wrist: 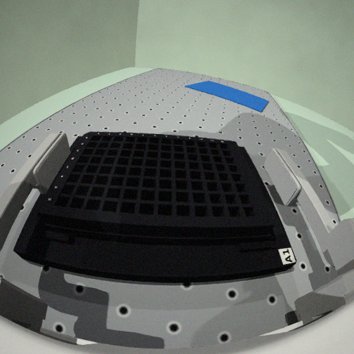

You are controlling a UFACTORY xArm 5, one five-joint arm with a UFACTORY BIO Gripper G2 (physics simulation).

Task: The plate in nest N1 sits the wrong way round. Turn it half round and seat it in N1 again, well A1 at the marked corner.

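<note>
The black well plate (155, 172) lies level in the black nest N1 (165, 260) in the middle of the wrist view. Small pale marks run along the plate's left and far edges; they are too small to read. The nest's white A1 label (286, 256) is at its near right corner, diagonally across from the corner where the plate's two lines of marks meet. My gripper (167, 170) is open, with one finger at the left of the plate and one at the right. Nothing is held between the fingers.
The nest stands on a grey table top (173, 310) with a grid of dark holes. A flat blue rectangle (230, 95) lies at the far right of the table. Pale green walls stand behind it. Shadows fall around the nest.
</note>
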